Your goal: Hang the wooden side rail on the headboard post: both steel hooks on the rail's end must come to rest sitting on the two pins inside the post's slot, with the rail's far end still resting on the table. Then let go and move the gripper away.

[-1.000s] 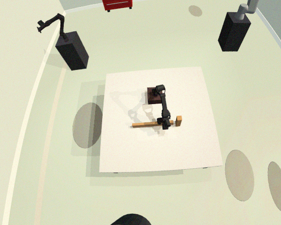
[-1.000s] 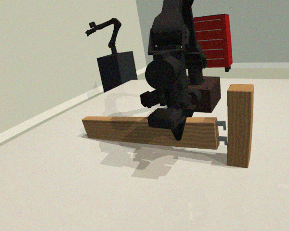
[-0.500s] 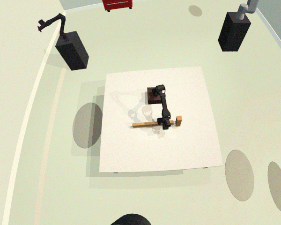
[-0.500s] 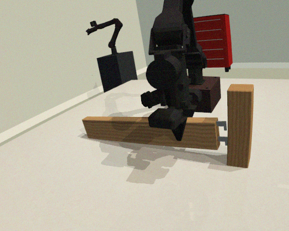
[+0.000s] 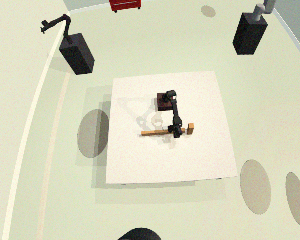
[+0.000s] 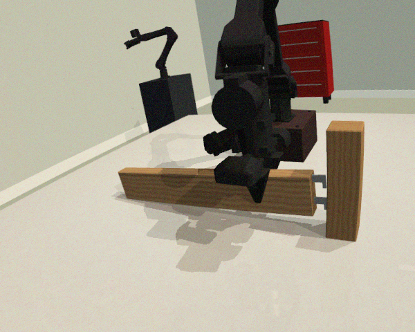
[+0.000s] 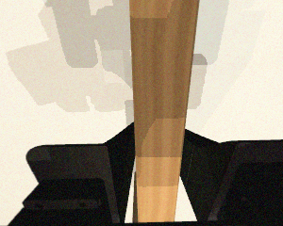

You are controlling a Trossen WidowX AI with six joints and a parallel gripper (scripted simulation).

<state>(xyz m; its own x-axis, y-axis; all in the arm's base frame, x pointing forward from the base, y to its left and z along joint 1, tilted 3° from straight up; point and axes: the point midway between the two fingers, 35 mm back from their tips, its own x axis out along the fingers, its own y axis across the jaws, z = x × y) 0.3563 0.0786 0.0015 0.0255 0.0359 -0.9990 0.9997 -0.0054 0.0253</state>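
My gripper tip is 140 mm to the right of the headboard post and 40 mm below it.
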